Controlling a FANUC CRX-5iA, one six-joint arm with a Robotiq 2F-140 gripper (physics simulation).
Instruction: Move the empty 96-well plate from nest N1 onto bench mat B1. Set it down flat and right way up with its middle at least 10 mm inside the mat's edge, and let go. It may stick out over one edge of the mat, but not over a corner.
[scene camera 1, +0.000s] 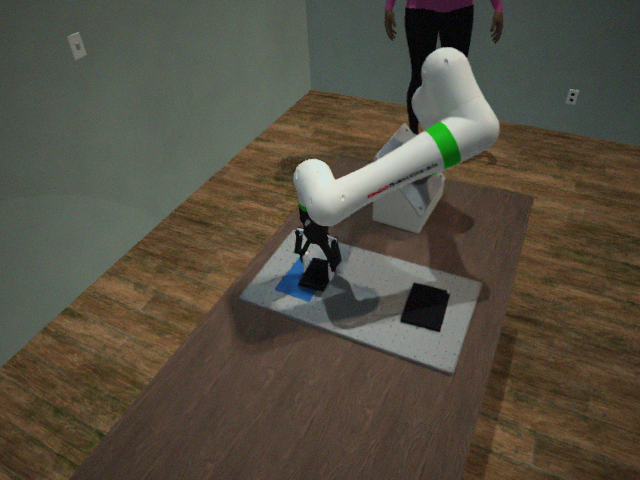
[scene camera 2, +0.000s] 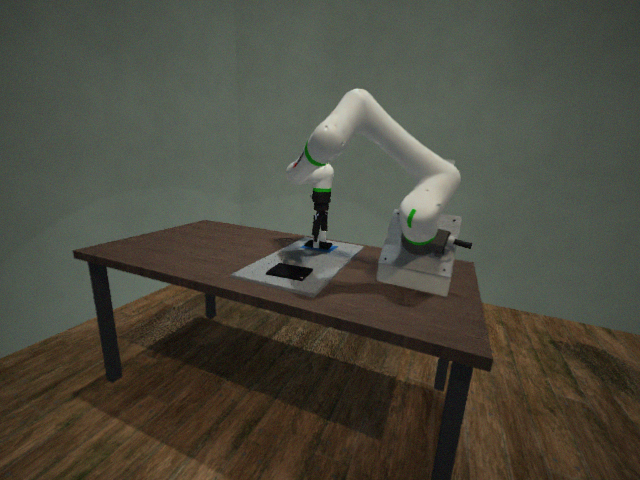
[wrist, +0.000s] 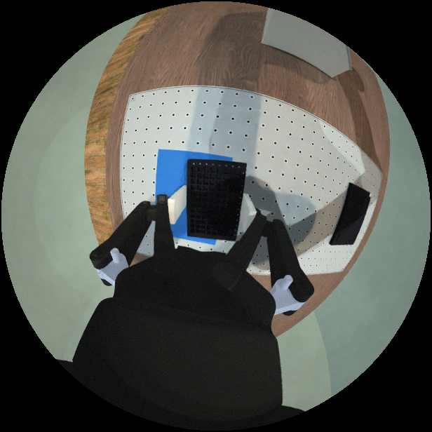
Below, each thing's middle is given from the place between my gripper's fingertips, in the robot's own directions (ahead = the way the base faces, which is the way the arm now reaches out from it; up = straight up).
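My gripper 2 cm short of blue bench mat B1 (scene camera 1: 289, 284), 4 cm to the left of it, 2 cm above it. Black nest N1 (scene camera 1: 425, 305) 7 cm behind my hand, 35 cm to the left, 2 cm below. Black 96-well plate (scene camera 1: 315, 277) right at my hand.
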